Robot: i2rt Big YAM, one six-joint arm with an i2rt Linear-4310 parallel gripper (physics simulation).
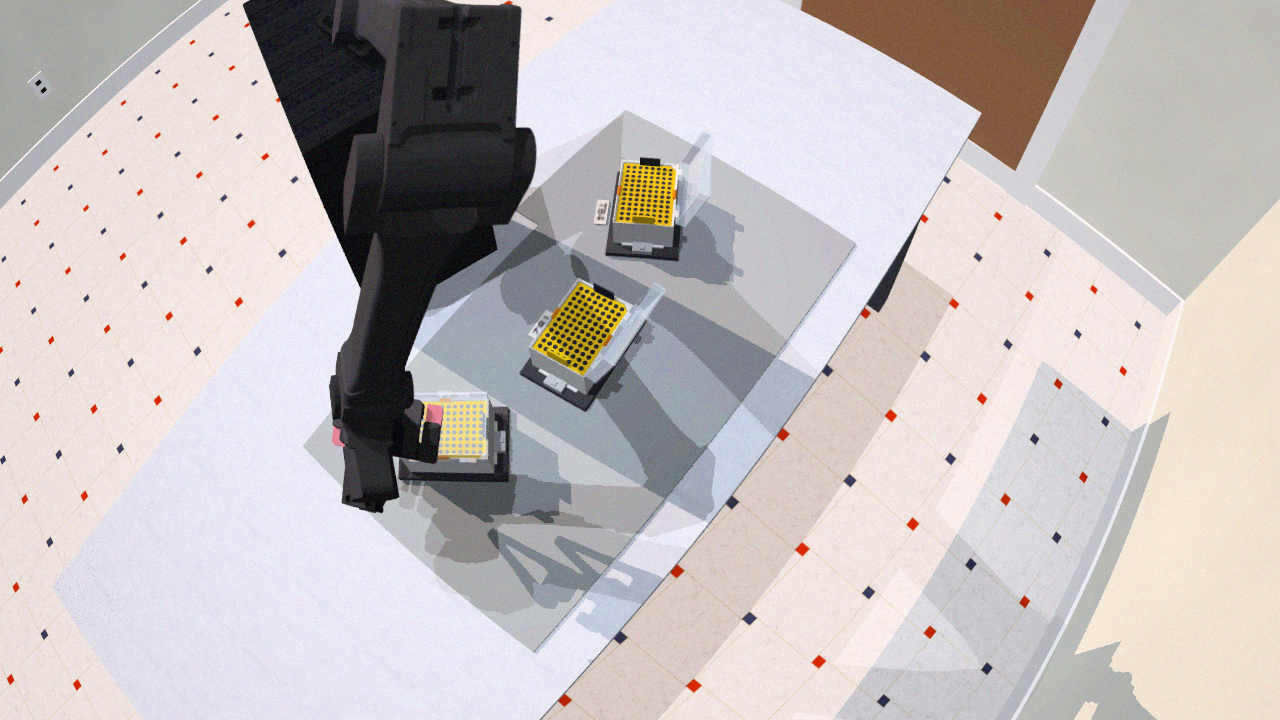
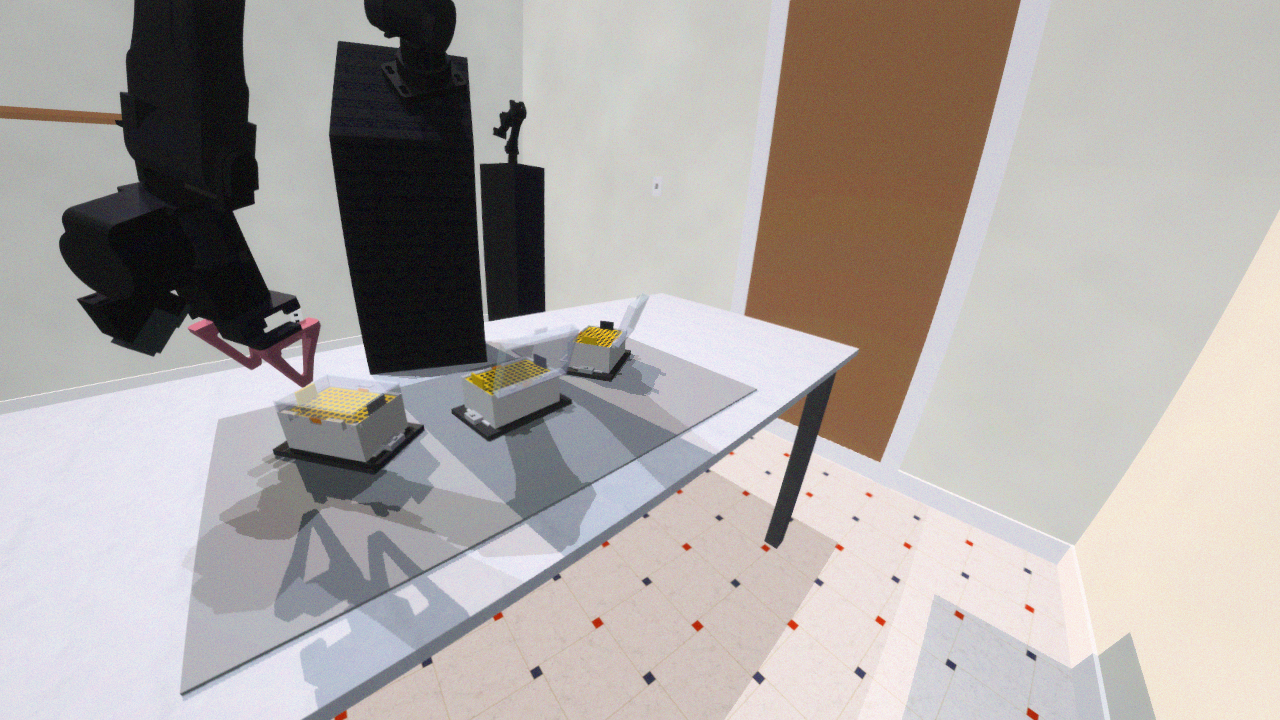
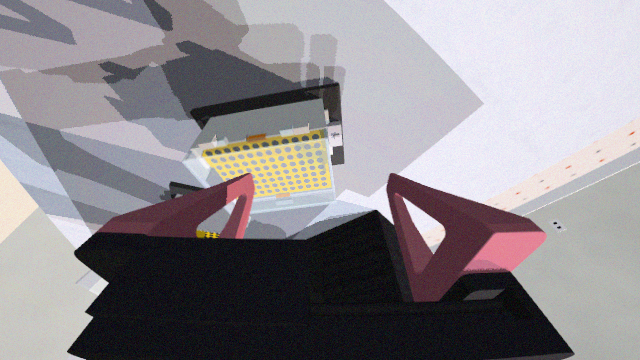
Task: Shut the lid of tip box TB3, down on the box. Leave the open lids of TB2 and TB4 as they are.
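Pixels of known places: gripper, fingertip midpoint: (image 2: 280, 375) (image 3: 320, 180); arm's base at its link origin: (image 2: 425, 81).
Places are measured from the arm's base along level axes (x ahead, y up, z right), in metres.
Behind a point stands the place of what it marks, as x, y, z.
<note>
Tip box TB3 (image 1: 490, 458) {0.233, -0.473, 0.316} (image 2: 326, 440) {0.187, -0.483, 0.342} (image 3: 270, 119) {0.170, -0.479, 0.348} is the near left box. Its clear lid (image 1: 460, 394) {0.176, -0.436, 0.259} (image 2: 344, 383) {0.150, -0.436, 0.288} (image 3: 300, 203) {0.133, -0.436, 0.279} lies over the yellow tip rack, roughly level; whether it is fully seated I cannot tell. My gripper (image 1: 385, 424) {0.127, -0.407, 0.349} (image 2: 281, 374) {0.127, -0.407, 0.349} (image 3: 320, 180) {0.127, -0.407, 0.349} is open and empty, with one pink fingertip close above the lid; whether they touch is unclear. TB2 (image 1: 579, 326) (image 2: 514, 402), in the middle, has its lid (image 1: 631, 324) {0.364, -0.369, 0.137} standing open. TB4 (image 1: 646, 192) (image 2: 597, 358), farthest, has its lid (image 1: 696, 179) {0.373, -0.420, -0.143} (image 2: 633, 317) {0.397, -0.391, -0.086} standing open.
The boxes stand on dark bases on a grey mat (image 1: 537, 617) {0.349, -0.513, 0.495} (image 2: 205, 662) {0.348, -0.513, 0.526} on the white table (image 1: 179, 573) {-0.207, -0.516, 0.672} (image 2: 71, 537) {0.084, -0.517, 0.563}. The black arm reaches over from the back. A black pedestal (image 2: 407, 241) {0.036, -0.275, 0.088} stands behind the table. TB2 is close beside TB3.
</note>
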